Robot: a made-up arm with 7 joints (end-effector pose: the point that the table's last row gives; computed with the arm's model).
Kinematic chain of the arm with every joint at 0, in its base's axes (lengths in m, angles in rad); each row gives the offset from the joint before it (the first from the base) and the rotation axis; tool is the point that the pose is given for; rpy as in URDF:
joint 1: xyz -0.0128 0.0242 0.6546 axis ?
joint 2: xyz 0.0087 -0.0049 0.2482 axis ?
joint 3: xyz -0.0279 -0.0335 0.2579 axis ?
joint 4: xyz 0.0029 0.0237 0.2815 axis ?
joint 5: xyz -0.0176 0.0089 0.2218 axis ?
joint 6: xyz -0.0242 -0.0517 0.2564 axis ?
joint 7: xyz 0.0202 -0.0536 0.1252 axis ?
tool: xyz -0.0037 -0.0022 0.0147 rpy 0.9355 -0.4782 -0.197
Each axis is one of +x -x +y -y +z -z.
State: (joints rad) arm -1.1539 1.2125 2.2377 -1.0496 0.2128 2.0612 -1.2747
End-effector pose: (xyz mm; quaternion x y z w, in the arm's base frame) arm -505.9 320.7 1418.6 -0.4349 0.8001 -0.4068 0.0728
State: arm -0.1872 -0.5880 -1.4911 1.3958 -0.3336 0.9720 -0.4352
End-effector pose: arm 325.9 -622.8 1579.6 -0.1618 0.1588 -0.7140 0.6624
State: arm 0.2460 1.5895 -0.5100 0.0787 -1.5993 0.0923 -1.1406
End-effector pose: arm -1136.3 -218.3 829.2 0.3733 -0.3692 -0.6685 0.5268
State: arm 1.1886 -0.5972 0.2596 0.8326 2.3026 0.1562 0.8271
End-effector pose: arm 146.5 905.5 1383.5 -0.2062 -0.9513 0.0630 0.2205
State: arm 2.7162 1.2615 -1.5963 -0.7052 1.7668 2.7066 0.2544
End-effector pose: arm 720.2 -427.0 1109.4 -0.4093 0.3561 0.2224 0.8101
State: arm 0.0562 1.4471 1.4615 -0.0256 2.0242 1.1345 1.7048
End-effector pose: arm -1084.6 56.1 1052.6 0.0267 0.9318 0.1536 0.3279
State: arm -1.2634 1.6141 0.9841 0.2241 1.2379 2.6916 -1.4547
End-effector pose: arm -267.3 873.3 975.9 0.0356 -0.8484 0.5188 0.0986
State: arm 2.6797 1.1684 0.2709 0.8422 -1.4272 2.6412 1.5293
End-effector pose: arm 628.2 -428.1 1366.7 -0.4823 0.2069 -0.4954 0.6922
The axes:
joint 1: +z
joint 2: -y
joint 3: +z
joint 4: +y
joint 5: +z
joint 6: -y
joint 7: +x

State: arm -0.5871 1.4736 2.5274 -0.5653 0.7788 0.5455 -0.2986
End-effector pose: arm -931.5 461.2 1298.2 0.0494 0.3011 0.9467 0.1031
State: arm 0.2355 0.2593 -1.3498 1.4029 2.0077 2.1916 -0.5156
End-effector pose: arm -3.7 -458.1 1364.2 -0.5135 0.7744 0.3688 0.0237
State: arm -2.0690 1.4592 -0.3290 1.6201 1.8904 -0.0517 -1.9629
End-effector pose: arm 9.1 430.5 1505.4 -0.5250 -0.2076 0.0631 0.8230
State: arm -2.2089 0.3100 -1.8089 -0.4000 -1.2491 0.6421 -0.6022
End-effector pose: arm 321.3 -12.8 1933.9 0.4551 -0.2829 0.4039 0.7414
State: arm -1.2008 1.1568 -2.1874 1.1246 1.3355 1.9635 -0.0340
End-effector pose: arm -569.7 640.5 819.5 0.4012 0.7861 -0.0249 0.4694
